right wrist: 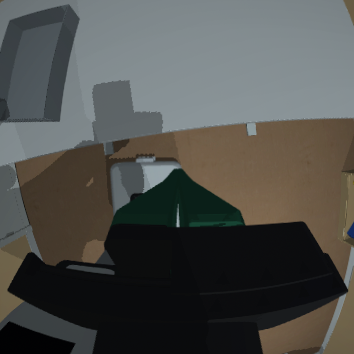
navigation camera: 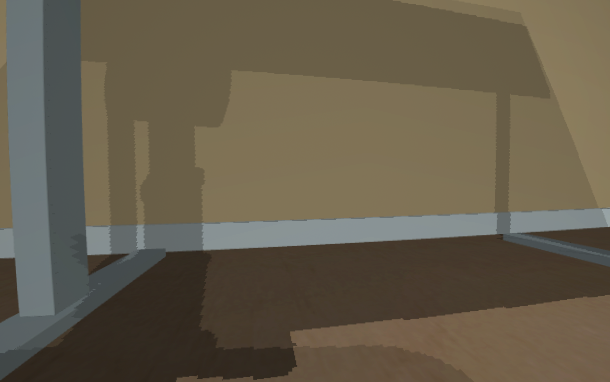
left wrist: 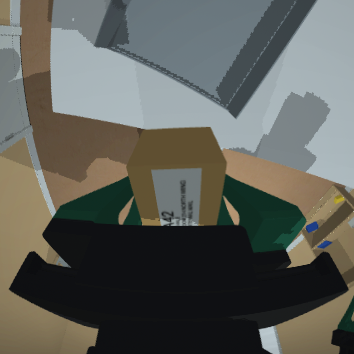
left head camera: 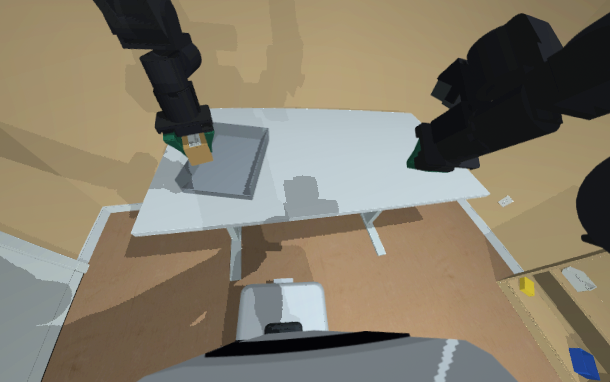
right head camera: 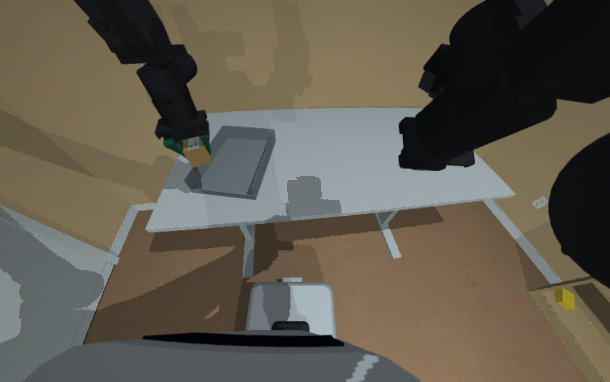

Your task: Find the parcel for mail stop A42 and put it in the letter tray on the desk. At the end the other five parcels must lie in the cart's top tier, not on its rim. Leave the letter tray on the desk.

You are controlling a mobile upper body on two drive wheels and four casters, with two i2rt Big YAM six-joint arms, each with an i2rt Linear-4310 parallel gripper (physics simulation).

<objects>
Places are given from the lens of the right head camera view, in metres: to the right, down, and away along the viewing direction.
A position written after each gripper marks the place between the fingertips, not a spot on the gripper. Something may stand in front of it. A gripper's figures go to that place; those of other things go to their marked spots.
left gripper [right head camera: 200,155]: -0.27, -0.09, 0.44
right gripper [right head camera: 400,162]: 0.18, -0.05, 0.33
grey letter tray [right head camera: 240,155]: -0.29, -0.16, 0.80
white desk [right head camera: 327,162]: 0.10, -0.13, 0.79
door [right head camera: 59,281]: -1.55, 0.57, 0.94
The marked spots on the white desk and the door are 1.80 m apart.
</objects>
